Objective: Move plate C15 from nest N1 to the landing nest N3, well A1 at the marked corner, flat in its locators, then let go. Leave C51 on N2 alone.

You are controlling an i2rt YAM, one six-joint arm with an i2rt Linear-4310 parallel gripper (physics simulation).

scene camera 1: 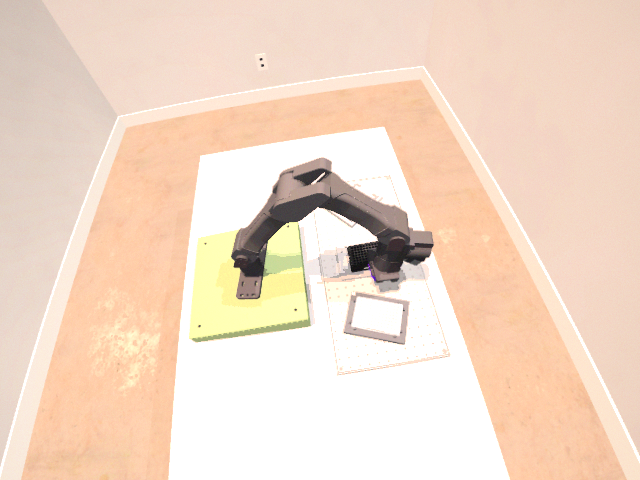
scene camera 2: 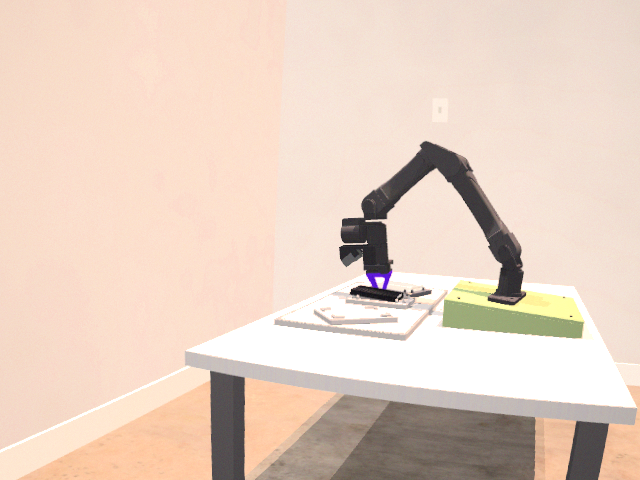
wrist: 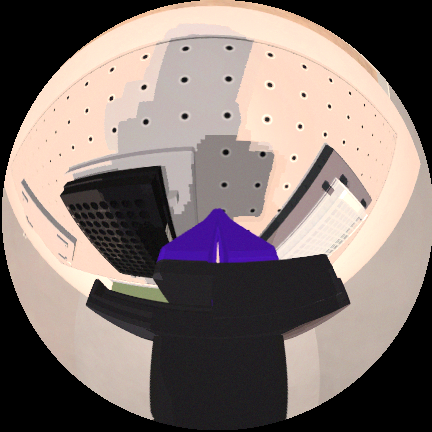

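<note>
My gripper (scene camera 1: 373, 273) (scene camera 2: 381, 287) (wrist: 217, 214) is shut, with nothing between its purple fingers. It points down above the pegboard, between the black plate and the dark frame nest. A black well plate (scene camera 1: 361, 256) (scene camera 2: 376, 293) (wrist: 117, 220) sits on the light middle nest (wrist: 182, 170). A white well plate (scene camera 1: 378, 315) (wrist: 325, 227) sits in the dark frame nest (scene camera 1: 374, 337) (wrist: 332, 165). A pale nest (scene camera 2: 364, 320) at the board's other end holds no plate. Plate labels, nest labels and the marked corner are not readable.
The pegboard (scene camera 1: 387, 356) (scene camera 2: 294, 318) (wrist: 247, 100) carries the nests. The arm stands on a thick green block (scene camera 1: 248, 320) (scene camera 2: 511, 320) (wrist: 140, 292) beside it. Both rest on a white table (scene camera 1: 310, 423) (scene camera 2: 320, 356). The arm hides part of the middle nest in the first scene view.
</note>
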